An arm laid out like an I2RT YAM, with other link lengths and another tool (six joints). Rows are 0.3 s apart.
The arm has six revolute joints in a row. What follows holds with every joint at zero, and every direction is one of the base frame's.
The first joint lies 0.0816 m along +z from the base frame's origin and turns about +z.
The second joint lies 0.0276 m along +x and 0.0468 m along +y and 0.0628 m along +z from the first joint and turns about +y.
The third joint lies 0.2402 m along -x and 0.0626 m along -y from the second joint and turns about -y.
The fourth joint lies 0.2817 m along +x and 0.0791 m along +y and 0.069 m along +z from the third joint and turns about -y.
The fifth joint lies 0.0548 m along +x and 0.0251 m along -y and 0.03 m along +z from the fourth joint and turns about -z.
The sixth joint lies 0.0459 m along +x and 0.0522 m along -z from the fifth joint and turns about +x.
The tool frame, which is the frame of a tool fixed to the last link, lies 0.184 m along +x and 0.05 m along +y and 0.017 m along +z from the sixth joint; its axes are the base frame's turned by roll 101.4, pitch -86.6 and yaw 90 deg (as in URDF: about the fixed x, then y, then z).
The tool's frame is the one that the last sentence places.
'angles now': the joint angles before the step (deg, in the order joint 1, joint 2, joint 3, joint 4, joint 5, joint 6). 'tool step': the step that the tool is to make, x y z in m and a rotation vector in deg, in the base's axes. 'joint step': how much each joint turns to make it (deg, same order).
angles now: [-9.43 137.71 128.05 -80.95 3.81 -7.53]
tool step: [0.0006 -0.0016 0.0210 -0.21 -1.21 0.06]
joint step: [-0.18 -1.27 2.18 -2.20 0.01 -0.24]
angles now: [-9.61 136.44 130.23 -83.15 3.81 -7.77]
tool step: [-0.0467 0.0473 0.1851 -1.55 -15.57 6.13]
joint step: [4.81 -22.58 3.51 -10.38 -0.61 -1.27]
